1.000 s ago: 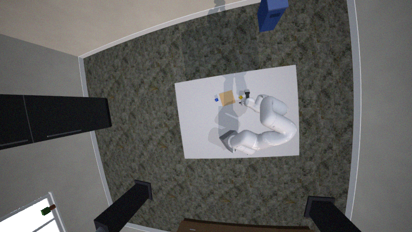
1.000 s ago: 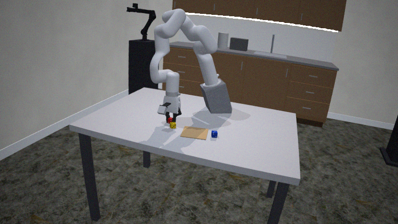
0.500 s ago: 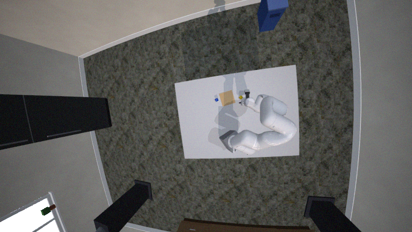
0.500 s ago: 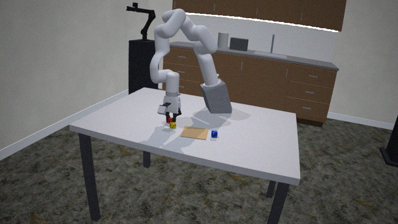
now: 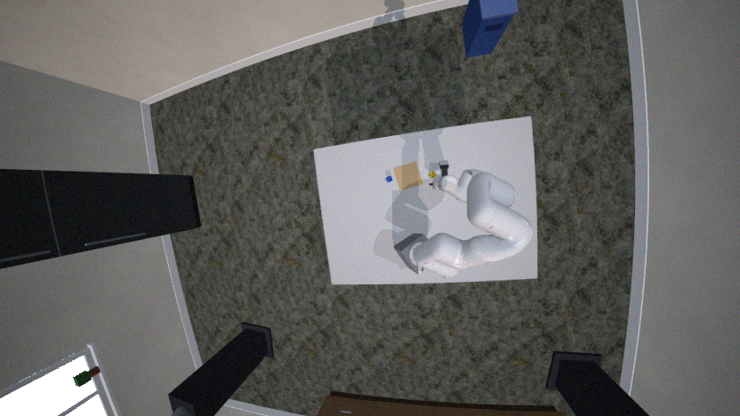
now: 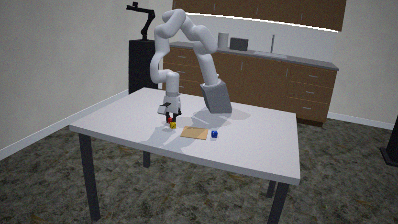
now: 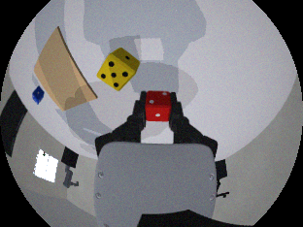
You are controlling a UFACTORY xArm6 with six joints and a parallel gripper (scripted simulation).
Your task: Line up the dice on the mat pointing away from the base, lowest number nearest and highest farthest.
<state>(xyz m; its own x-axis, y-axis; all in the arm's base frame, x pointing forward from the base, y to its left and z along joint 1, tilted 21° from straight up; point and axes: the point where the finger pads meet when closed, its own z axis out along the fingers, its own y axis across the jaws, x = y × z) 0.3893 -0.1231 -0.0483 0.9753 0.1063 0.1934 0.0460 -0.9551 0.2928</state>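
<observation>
The tan mat is 18 cm to the left of my hand, 4 cm ahead of it and 2 cm below it. From my hand the other things lie so: red die 1 cm below; yellow die 5 cm ahead, 4 cm to the left, 1 cm below; blue die 29 cm to the left, 3 cm ahead, 1 cm below.
</observation>
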